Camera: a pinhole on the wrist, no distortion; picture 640 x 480 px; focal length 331.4 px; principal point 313.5 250.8 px. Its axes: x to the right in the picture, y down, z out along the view. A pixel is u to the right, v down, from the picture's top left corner.
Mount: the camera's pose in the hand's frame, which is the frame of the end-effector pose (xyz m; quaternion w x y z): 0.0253 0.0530 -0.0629 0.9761 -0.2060 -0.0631 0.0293
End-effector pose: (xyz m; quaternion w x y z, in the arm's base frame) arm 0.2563 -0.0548 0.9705 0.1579 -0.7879 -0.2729 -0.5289
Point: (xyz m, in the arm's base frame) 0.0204 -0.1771 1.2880
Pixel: behind the camera
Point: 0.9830 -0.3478 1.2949
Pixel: outside the picture
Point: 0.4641 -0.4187 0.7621
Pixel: outside the picture
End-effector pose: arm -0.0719 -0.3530 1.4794 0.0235 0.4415 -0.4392 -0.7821
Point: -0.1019 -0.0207 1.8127
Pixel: 37 122
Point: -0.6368 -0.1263 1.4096
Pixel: 536 54
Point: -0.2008 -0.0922 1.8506
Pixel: 131 199
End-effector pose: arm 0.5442 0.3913 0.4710 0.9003 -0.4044 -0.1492 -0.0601
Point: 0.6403 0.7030 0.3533
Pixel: 403 434
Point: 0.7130 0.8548 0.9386
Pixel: 529 62
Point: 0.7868 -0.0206 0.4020
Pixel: behind the camera
